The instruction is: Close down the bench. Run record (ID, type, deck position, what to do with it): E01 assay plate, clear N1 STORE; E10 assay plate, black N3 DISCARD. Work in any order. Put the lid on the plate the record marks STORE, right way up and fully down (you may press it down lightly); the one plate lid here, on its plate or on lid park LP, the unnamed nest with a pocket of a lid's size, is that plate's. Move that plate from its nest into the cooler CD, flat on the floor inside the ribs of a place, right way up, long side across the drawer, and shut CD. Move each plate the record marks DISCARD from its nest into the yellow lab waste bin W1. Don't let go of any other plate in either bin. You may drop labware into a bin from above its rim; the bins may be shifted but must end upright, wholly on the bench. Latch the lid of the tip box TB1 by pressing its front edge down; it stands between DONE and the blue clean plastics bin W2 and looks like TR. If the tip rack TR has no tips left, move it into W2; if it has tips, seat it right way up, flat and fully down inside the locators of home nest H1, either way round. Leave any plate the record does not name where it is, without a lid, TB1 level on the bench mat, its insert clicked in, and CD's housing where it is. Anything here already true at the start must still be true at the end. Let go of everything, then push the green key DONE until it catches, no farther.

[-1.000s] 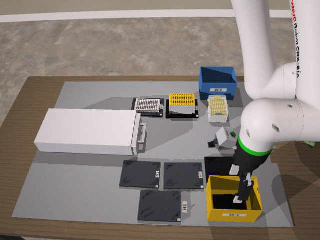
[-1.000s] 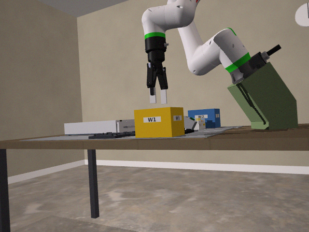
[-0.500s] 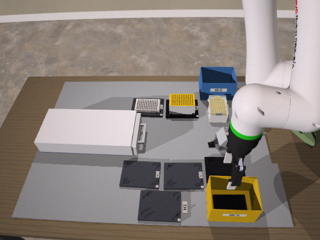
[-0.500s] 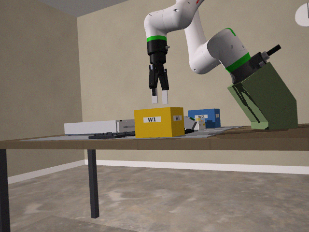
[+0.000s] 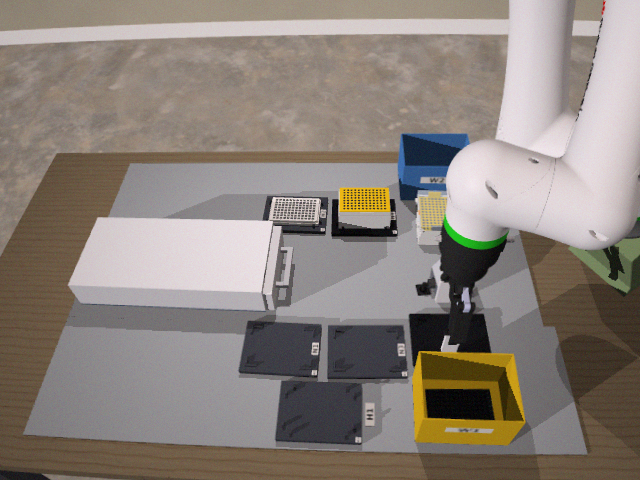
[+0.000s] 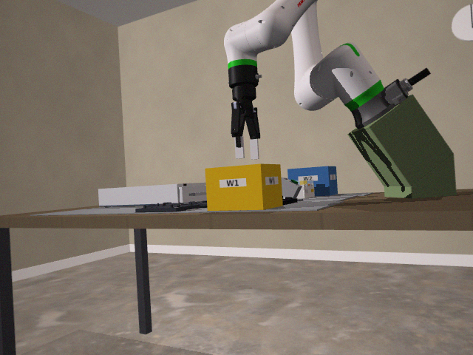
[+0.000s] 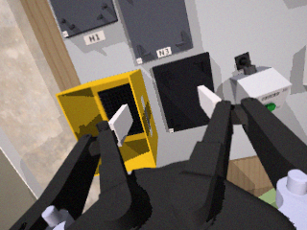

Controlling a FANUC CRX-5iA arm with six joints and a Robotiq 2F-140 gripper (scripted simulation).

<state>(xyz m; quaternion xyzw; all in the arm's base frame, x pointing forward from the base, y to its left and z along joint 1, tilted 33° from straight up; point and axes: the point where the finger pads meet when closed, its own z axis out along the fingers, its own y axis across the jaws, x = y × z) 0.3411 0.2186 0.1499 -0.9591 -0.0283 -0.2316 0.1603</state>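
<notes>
My hand is 380 mm to the left of the tip rack TR, 190 mm short of it and 120 mm above it. Round my hand: black plate (160 mm below, 100 mm to the left, 50 mm behind); black lid park (160 mm below, 50 mm to the right, 30 mm behind); yellow bin W1 (130 mm below, 100 mm to the left, 50 mm behind).
</notes>
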